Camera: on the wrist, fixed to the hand. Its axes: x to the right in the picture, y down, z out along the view.
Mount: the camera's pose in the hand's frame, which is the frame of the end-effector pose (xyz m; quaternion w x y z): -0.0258 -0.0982 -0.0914 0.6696 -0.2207 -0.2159 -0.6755
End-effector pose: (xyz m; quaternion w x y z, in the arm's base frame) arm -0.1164 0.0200 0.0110 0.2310 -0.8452 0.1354 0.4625
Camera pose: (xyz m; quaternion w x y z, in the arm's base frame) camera -0.0210 0.0574 0.1014 0.3098 -0.6086 -0.6322 0.3660
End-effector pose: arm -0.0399 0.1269 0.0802 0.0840 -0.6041 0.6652 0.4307
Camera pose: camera 0.0901 0.0940 0.1064 0.3575 -0.7794 -0.0758 0.5089
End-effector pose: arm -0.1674 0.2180 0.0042 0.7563 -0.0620 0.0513 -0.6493
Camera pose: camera -0.2816 0.2264 -0.0703 0.0652 -0.3833 -0.0275 -0.9209
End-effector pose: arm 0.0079 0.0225 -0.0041 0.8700 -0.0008 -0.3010 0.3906
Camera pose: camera 0.1093 -0.0419 -0.0692 0.7812 0.0951 -0.4761 -0.3924
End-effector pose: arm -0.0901 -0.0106 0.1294 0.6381 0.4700 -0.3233 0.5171
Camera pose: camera -0.0088 0.0633 0.0482 0.8105 0.5039 -0.1509 -0.2576
